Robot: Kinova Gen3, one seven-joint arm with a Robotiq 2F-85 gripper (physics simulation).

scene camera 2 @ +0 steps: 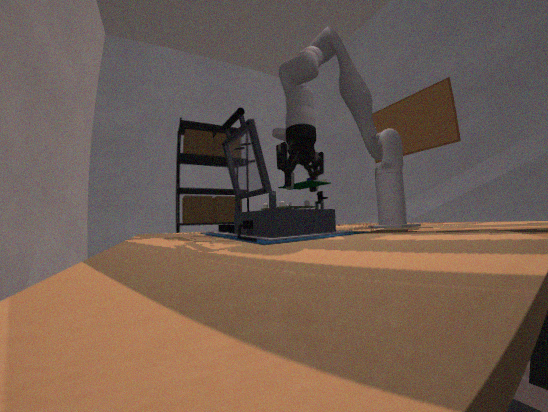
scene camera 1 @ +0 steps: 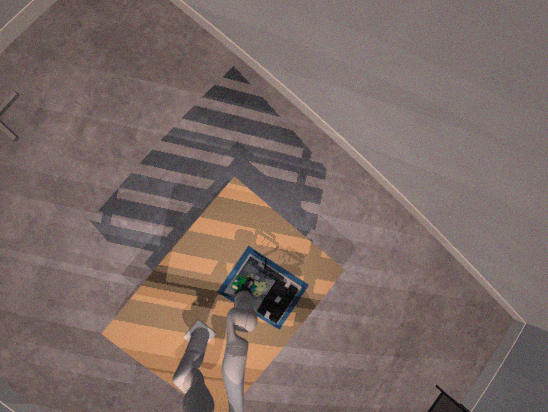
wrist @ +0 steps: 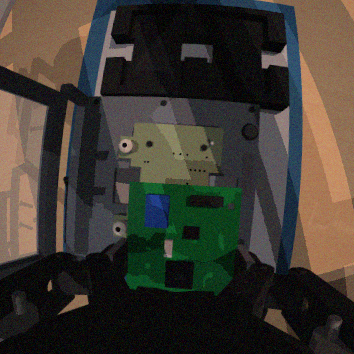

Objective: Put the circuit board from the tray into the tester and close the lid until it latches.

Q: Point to a pale bed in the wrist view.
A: At 167,153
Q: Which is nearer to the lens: the tester lid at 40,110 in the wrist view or the green circuit board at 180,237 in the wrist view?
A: The green circuit board.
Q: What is the gripper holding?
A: A green circuit board.
